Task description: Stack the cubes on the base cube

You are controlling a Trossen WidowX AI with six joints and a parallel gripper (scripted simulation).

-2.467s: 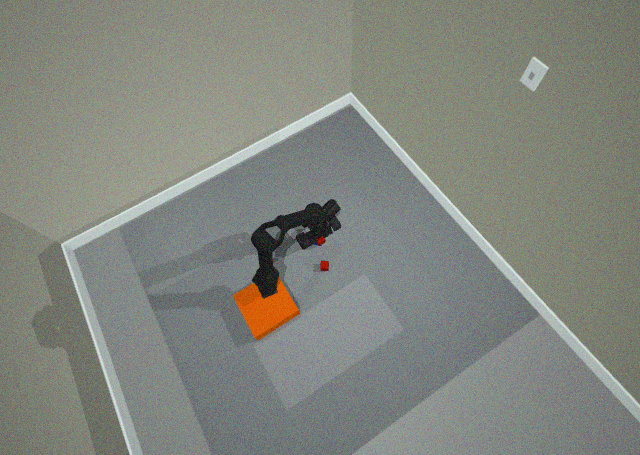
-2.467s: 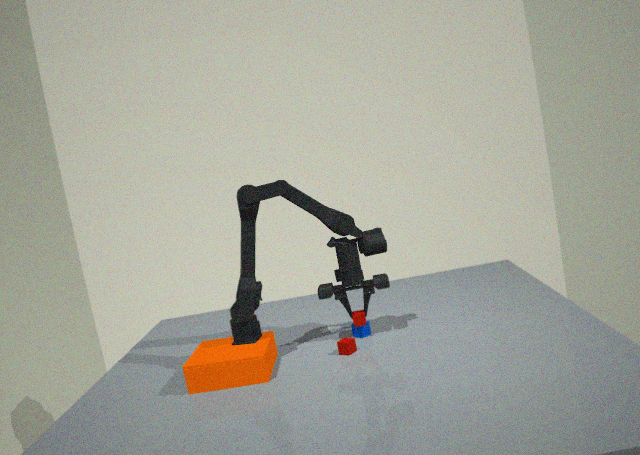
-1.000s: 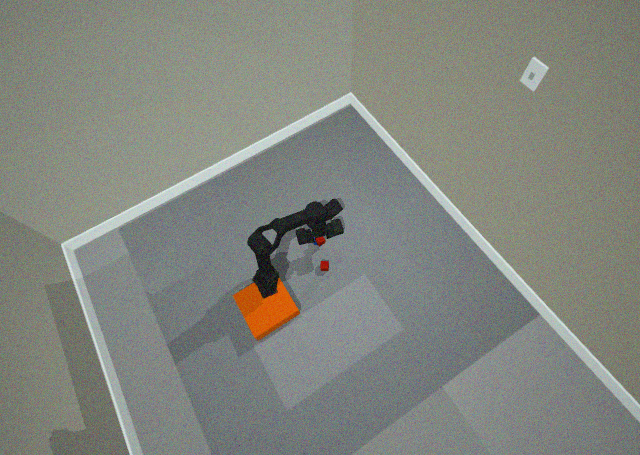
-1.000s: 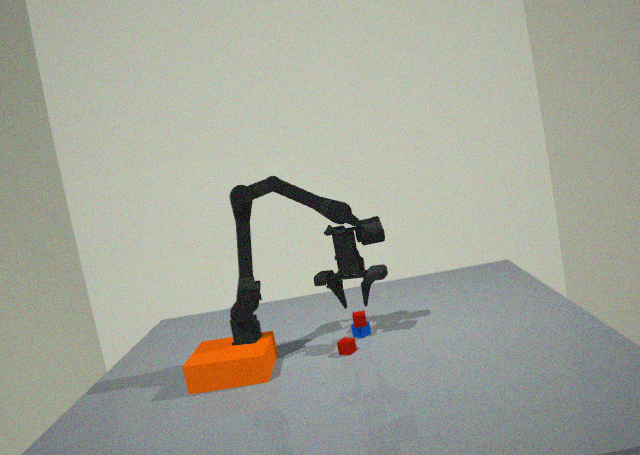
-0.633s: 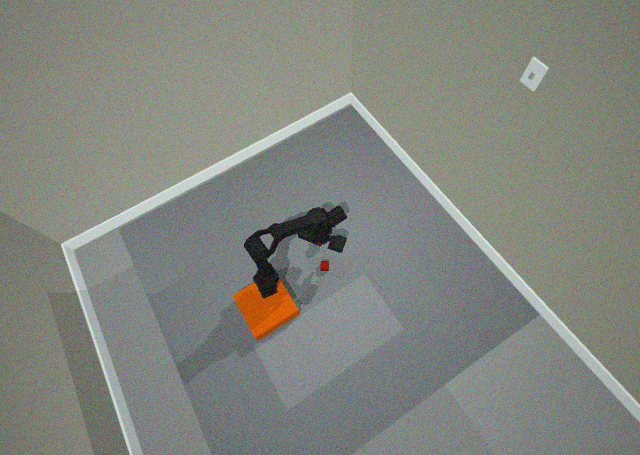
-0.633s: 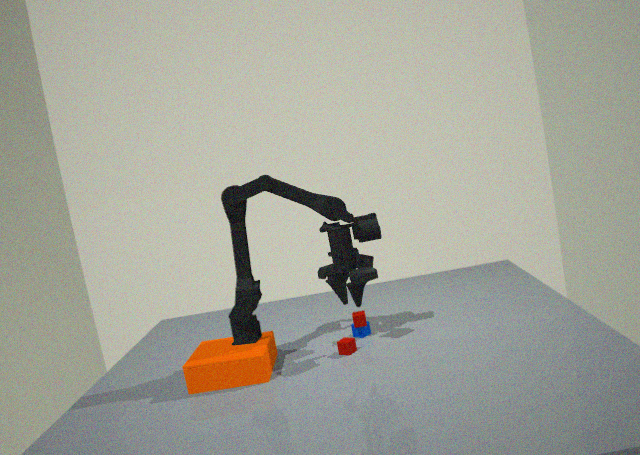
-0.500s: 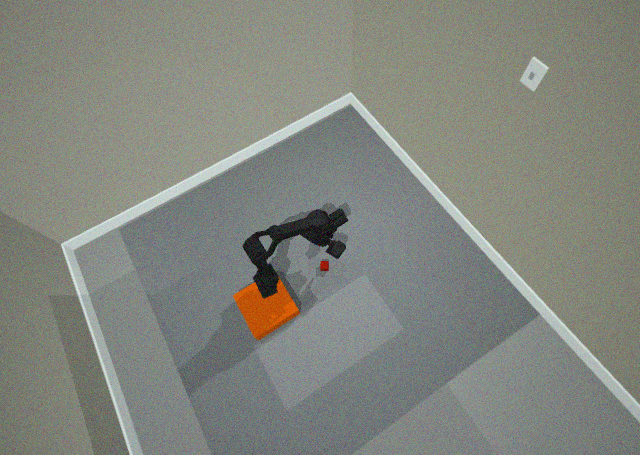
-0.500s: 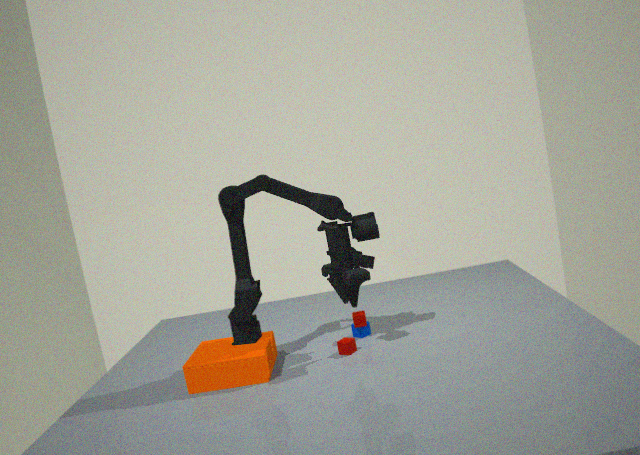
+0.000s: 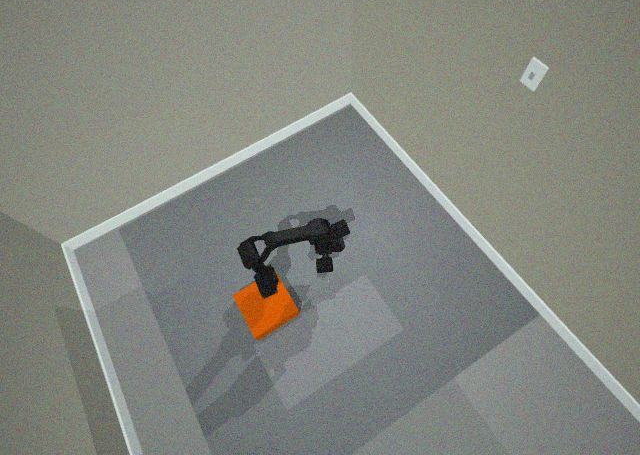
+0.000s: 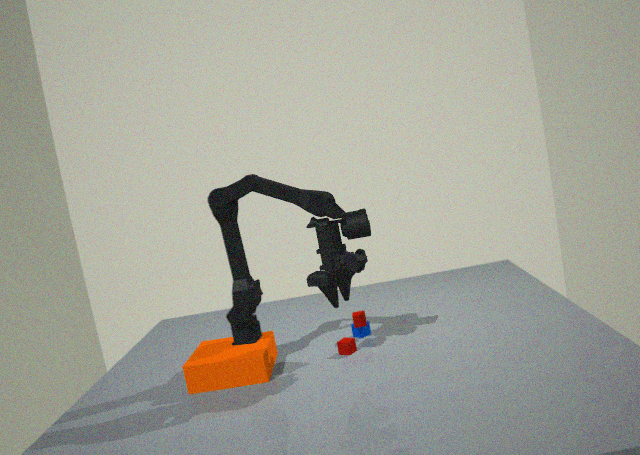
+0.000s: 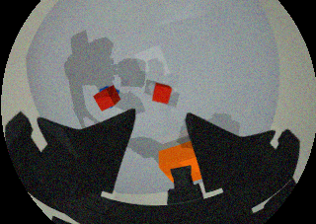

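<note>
Now: gripper tip 12 cm to the right of the blue cube, 11 cm above it and 2 cm short of it.
</note>
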